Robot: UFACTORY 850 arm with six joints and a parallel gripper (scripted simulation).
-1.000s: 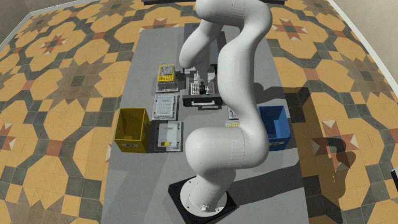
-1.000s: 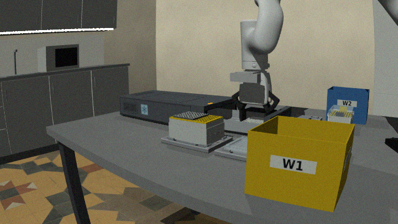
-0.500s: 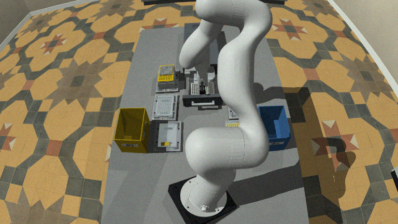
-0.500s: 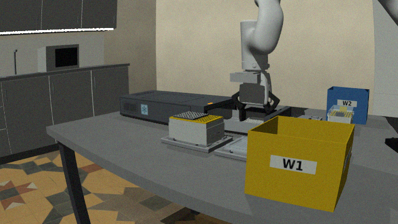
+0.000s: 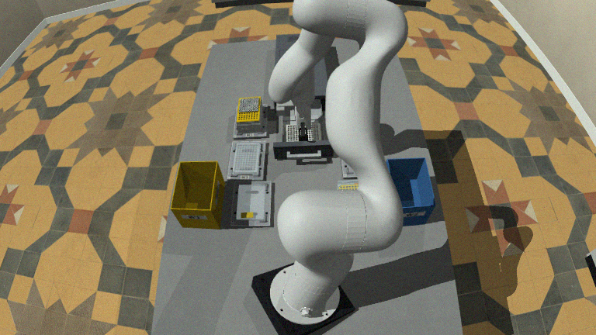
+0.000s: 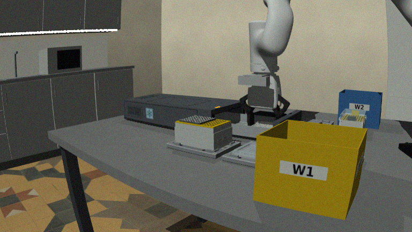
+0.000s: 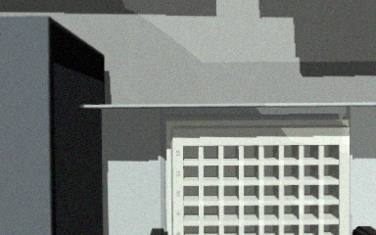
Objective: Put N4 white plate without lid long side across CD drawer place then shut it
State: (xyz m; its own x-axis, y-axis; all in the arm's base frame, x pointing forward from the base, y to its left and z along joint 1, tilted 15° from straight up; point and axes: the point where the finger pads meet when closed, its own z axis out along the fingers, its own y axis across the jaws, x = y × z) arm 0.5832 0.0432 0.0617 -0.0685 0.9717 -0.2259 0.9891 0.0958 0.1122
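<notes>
The white plate is 1 cm below my hand. From my hand the other things lie so: dark cooler CD 19 cm ahead, 1 cm to the left, 1 cm above; then drawer 4 cm ahead; then yellow-topped tip box 7 cm ahead, 19 cm to the left, 2 cm above.
</notes>
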